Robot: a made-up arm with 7 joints.
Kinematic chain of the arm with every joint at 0, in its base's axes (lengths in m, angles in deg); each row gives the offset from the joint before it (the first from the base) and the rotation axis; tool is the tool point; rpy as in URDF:
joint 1: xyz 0 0 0.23 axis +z
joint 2: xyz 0 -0.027 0.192 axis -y
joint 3: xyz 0 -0.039 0.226 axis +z
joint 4: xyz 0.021 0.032 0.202 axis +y
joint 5: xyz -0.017 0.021 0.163 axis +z
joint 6: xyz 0 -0.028 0.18 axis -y
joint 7: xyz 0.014 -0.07 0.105 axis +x
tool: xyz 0 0 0 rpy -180 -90 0
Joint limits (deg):
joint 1: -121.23..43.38
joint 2: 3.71..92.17
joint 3: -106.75..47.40
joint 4: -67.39..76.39
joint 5: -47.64..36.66
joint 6: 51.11..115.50
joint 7: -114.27..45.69
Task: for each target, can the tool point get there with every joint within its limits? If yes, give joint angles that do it. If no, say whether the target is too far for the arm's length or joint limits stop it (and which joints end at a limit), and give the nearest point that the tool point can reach.
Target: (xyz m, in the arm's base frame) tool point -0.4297 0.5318 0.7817
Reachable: yes | joints -49.11 58.90 -35.62 8.62 -40.64 108.70 -54.87
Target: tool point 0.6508 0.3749 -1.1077
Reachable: no: too far | nearest point 0.2959 0.3957 0.0030 | short by 1.166 m
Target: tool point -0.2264 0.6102 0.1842
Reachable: yes | joints -79.29 78.11 5.78 -49.31 -20.50 69.52 -39.93
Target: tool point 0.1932 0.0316 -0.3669
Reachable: no: joint limits stop it (at a limit: joint 1, joint 2, joint 4, joint 5) | nearest point 0.2631 0.3495 0.0051 | short by 0.494 m
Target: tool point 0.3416 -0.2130 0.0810
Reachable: no: joint limits stop it (at a limit: joint 1, joint 2, joint 4) | nearest point 0.4119 0.2262 0.1874 | short by 0.457 m
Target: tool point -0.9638 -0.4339 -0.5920
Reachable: no: too far | nearest point -0.6065 -0.2731 0.0480 | short by 0.750 m
